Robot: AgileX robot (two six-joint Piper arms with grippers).
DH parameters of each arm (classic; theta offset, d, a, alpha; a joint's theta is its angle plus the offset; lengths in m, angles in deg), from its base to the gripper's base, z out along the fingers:
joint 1: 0 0.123 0 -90
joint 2: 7.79 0 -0.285 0
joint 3: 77.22 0 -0.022 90
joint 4: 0 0.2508 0 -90
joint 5: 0 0 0.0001 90
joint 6: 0 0.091 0 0
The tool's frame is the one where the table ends.
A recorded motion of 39 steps. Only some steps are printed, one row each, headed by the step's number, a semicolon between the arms.
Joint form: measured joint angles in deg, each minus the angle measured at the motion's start. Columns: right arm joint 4, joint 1, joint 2, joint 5, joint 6, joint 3; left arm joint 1, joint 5, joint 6, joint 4, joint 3, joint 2.
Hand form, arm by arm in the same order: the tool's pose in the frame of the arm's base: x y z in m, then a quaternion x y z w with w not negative. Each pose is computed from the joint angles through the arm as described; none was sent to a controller.
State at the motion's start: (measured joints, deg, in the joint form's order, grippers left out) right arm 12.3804 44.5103 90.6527 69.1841 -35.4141 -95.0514; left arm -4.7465 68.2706 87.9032 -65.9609 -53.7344 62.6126
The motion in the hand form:
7: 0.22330 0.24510 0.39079 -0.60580 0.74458 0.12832 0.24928; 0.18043 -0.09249 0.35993 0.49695 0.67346 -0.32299 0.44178
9: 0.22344 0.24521 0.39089 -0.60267 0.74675 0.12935 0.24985; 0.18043 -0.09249 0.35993 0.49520 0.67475 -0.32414 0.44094
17: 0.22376 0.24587 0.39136 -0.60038 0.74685 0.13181 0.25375; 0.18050 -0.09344 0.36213 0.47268 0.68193 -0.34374 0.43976
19: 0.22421 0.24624 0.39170 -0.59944 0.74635 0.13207 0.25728; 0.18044 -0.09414 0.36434 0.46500 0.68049 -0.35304 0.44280
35: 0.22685 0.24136 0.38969 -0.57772 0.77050 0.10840 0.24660; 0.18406 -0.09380 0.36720 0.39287 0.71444 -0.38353 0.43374
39: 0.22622 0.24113 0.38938 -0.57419 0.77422 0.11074 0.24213; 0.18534 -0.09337 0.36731 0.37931 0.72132 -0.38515 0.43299
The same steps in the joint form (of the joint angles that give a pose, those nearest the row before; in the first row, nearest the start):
7: 0.00 0.00 0.00 0.00 0.38 0.00; 0.00 -0.10 -3.14 -0.10 0.00 0.00
9: 0.00 0.00 0.00 -0.13 0.82 0.00; 0.00 -0.10 -3.43 -0.10 0.00 0.00
17: 0.21 0.00 0.00 -0.64 0.95 0.00; 0.00 -0.10 -6.02 -1.72 0.00 0.00
19: 0.21 0.00 0.00 -1.06 0.96 0.00; 0.00 0.01 -6.55 -2.90 -0.12 0.00
35: -3.55 0.00 0.00 0.18 5.30 0.00; 0.00 -2.55 -15.33 -4.57 -0.12 -0.08
39: -3.38 0.00 0.00 0.62 5.92 0.00; 0.00 -3.40 -16.87 -4.57 -0.12 -0.08

